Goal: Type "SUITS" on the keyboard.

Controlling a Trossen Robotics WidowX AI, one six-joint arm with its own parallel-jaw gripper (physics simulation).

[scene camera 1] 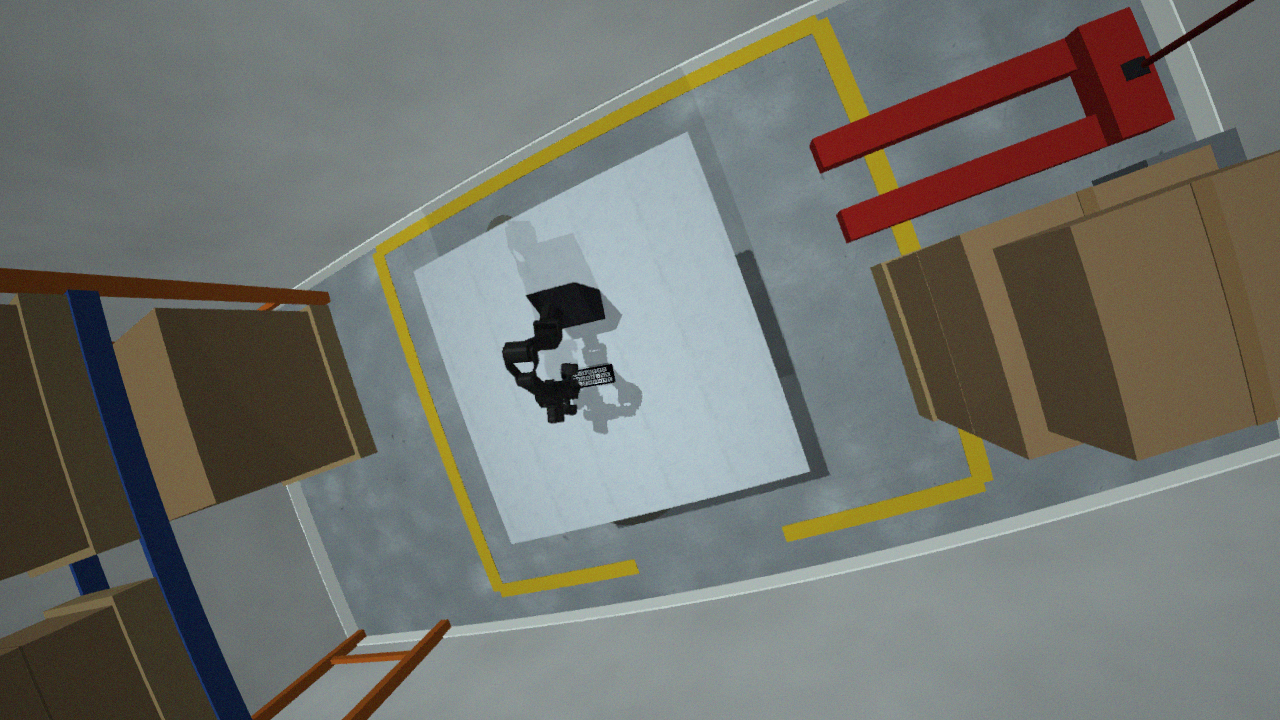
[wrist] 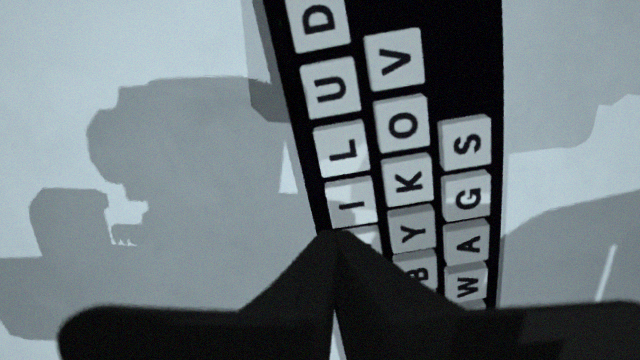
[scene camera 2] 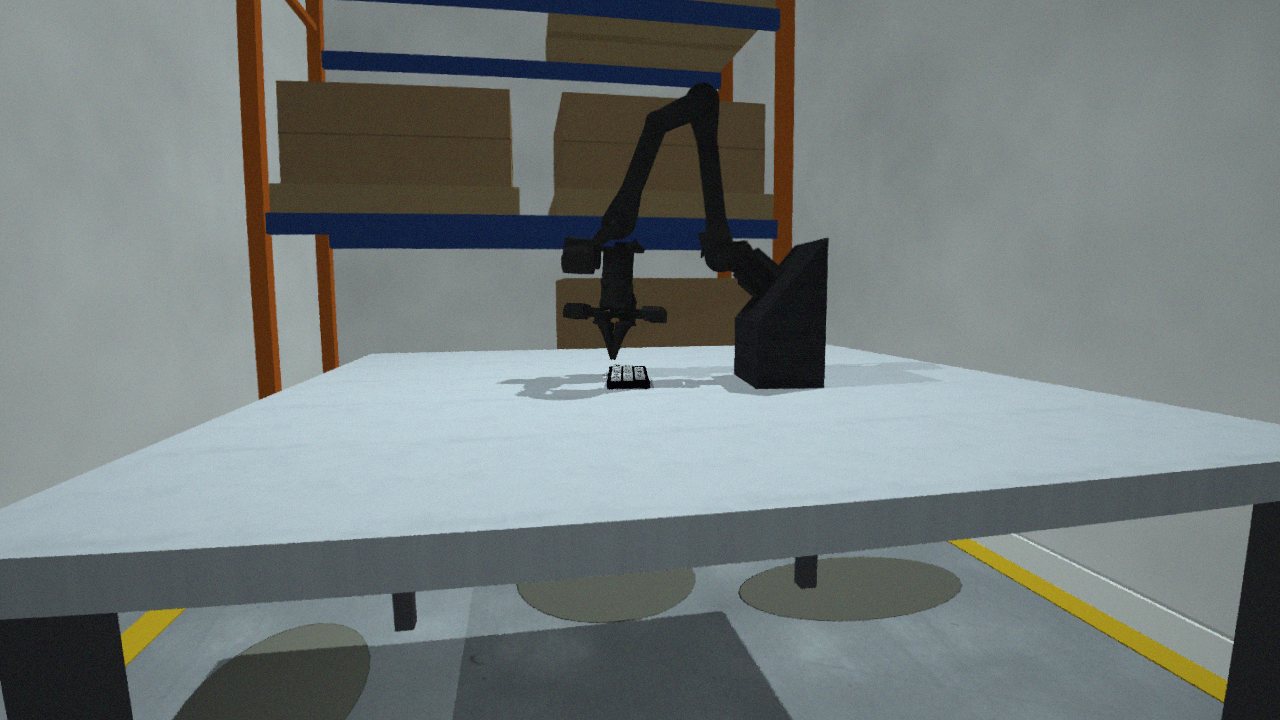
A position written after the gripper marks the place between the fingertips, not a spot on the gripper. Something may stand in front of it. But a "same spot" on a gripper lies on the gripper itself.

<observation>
The gripper shows in scene camera 1, in the wrist view [333,243] and in scene camera 2. A black keyboard shows in scene camera 1, in the wrist view and in scene camera 2 [614,381]. One and the same spot on the gripper: [scene camera 2: 613,338] is [scene camera 1: 579,386]. The same spot on the black keyboard: [wrist: 451,243] is [scene camera 1: 584,374].
</observation>
